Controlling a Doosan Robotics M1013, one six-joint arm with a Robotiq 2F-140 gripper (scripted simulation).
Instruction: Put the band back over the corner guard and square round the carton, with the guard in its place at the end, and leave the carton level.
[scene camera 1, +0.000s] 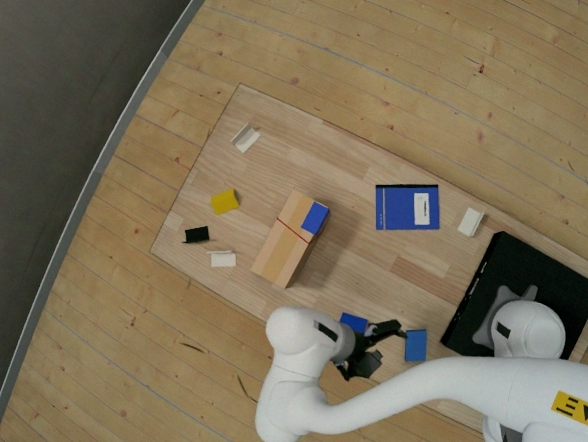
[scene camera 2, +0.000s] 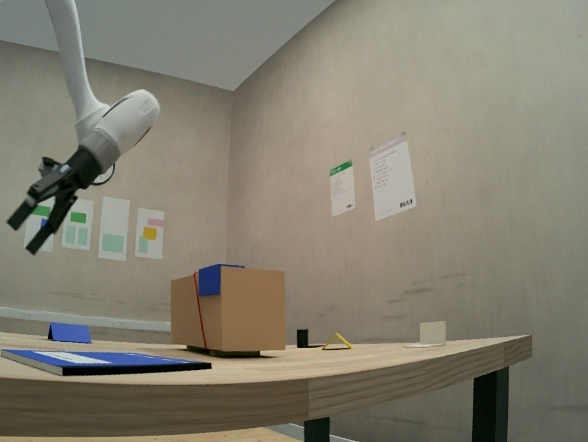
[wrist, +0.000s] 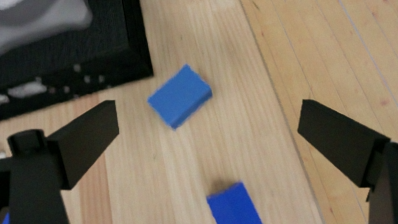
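Observation:
I can see my gripper (scene camera 2: 22, 240) (scene camera 1: 384, 354) (wrist: 209, 116). There is also a brown carton (scene camera 2: 249, 313) (scene camera 1: 283, 255), though in the wrist view the carton is out of frame. A blue block (wrist: 183, 91) is here too, and in scene camera 2 the block is out of frame.

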